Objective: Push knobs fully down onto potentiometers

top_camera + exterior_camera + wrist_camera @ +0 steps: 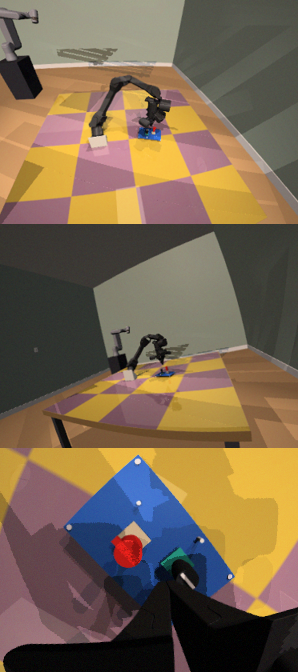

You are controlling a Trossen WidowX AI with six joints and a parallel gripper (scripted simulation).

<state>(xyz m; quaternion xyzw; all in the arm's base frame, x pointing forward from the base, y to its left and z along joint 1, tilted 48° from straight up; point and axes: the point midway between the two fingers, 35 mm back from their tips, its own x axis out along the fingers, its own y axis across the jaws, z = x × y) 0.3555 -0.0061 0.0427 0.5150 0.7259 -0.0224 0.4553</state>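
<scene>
My gripper tip is now 3 cm short of the red knob and 4 cm above it. Round my gripper tip: black knob: 2 cm behind, 5 cm below.
</scene>
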